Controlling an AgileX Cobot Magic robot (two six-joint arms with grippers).
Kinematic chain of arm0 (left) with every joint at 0, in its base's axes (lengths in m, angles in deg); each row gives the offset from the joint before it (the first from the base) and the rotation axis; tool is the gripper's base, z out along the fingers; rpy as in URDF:
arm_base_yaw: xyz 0 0 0.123 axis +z
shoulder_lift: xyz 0 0 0 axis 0.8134 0.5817 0
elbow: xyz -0.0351 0.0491 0.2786 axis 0.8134 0.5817 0
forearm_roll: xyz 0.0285 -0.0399 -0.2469 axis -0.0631 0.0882 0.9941
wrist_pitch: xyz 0 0 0 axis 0.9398 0.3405 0.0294
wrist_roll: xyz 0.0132 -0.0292 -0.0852 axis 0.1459 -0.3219 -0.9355
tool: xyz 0 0 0 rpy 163.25 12.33 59.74
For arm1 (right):
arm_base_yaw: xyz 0 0 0.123 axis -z
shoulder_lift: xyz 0 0 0 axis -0.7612 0.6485 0
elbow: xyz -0.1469 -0.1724 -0.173 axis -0.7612 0.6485 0
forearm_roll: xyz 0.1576 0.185 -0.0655 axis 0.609 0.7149 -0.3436
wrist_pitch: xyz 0 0 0 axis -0.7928 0.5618 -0.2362
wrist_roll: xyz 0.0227 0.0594 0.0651 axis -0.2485 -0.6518 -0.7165
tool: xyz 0 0 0 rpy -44.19 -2.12 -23.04
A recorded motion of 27 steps. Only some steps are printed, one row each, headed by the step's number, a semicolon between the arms.
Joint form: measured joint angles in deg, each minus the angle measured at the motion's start. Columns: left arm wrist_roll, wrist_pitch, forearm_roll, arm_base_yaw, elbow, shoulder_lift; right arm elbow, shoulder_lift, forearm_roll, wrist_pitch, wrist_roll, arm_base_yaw.
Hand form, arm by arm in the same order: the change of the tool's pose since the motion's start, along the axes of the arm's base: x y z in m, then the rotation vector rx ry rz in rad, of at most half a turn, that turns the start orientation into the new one. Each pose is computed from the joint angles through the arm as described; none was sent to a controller.
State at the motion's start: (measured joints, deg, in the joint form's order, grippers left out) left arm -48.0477 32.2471 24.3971 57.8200 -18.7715 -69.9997; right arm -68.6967 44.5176 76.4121 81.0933 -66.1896 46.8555
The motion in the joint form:
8: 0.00 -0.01 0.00 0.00 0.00 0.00; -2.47 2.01 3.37 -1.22 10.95 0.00
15: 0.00 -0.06 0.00 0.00 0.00 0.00; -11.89 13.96 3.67 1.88 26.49 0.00
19: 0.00 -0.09 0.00 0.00 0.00 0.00; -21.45 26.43 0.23 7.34 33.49 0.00
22: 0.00 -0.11 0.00 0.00 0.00 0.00; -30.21 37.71 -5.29 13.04 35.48 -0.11
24: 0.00 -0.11 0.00 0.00 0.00 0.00; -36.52 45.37 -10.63 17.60 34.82 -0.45
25: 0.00 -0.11 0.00 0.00 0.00 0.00; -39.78 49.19 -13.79 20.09 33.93 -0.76
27: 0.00 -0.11 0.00 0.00 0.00 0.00; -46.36 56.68 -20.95 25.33 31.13 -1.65
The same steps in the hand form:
8: 0.0000 0.0000 0.0000 0.0000 -0.0002 0.0000; 0.0014 -0.0011 0.0145 -0.1248 -0.0598 -0.0105
15: 0.0000 0.0000 0.0001 0.0000 -0.0010 0.0002; 0.0171 0.0040 0.0549 -0.3857 -0.0672 0.0571
19: 0.0000 0.0000 0.0001 0.0001 -0.0016 0.0002; 0.0433 0.0120 0.0876 -0.5607 -0.0307 0.1725
22: 0.0000 0.0000 0.0002 0.0001 -0.0019 0.0003; 0.0741 0.0191 0.1093 -0.6808 0.0274 0.2941
24: 0.0000 0.0000 0.0002 0.0001 -0.0019 0.0003; 0.0977 0.0239 0.1199 -0.7539 0.0827 0.3886
25: 0.0000 0.0000 0.0002 0.0001 -0.0019 0.0003; 0.1100 0.0264 0.1238 -0.7895 0.1166 0.4389
27: 0.0000 0.0000 0.0002 0.0001 -0.0019 0.0003; 0.1349 0.0309 0.1283 -0.8600 0.1993 0.5385

